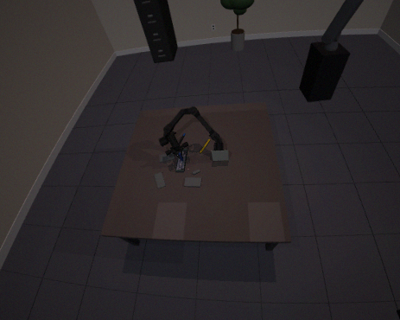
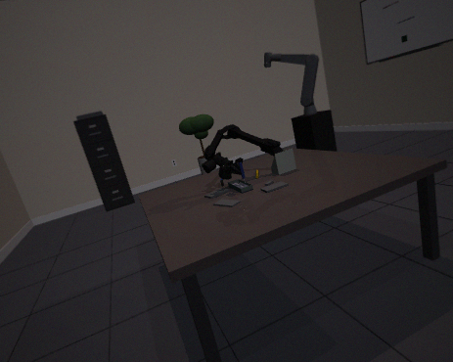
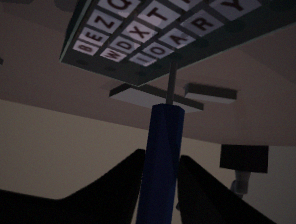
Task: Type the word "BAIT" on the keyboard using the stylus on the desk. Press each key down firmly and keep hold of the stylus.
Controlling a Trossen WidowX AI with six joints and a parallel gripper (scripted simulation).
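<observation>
My gripper tip is 10 cm past the eraser-like block, 9 cm to the right of it and 8 cm above it. From my gripper tip the other things lie so: yellow pen: 19 cm behind, 16 cm to the right, 8 cm below; blue stylus: 1 cm below.
</observation>
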